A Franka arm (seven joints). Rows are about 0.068 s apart.
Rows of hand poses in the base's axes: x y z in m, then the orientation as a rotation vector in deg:
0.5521 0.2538 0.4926 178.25 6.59 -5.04
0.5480 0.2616 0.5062 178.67 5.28 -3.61
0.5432 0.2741 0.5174 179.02 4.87 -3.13
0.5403 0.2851 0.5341 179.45 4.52 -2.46
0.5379 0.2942 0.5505 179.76 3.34 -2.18
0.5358 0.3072 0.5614 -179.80 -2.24 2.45
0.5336 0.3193 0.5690 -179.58 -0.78 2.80
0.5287 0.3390 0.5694 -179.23 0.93 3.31
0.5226 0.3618 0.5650 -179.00 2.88 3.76
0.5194 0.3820 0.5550 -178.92 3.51 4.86
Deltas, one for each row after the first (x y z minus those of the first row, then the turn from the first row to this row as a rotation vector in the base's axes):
-0.0041 0.0078 0.0136 0.35 -0.92 -0.85
-0.0089 0.0203 0.0248 0.68 -1.22 -1.12
-0.0118 0.0313 0.0415 1.10 -1.65 -1.36
-0.0142 0.0404 0.0579 1.37 -1.83 -2.12
-0.0163 0.0534 0.0688 1.71 -1.65 -2.83
-0.0185 0.0655 0.0764 1.90 -1.43 -3.77
-0.0234 0.0852 0.0768 2.20 -1.10 -4.88
-0.0295 0.1080 0.0724 2.35 -0.82 -6.13
-0.0327 0.1282 0.0624 2.36 -0.12 -6.55

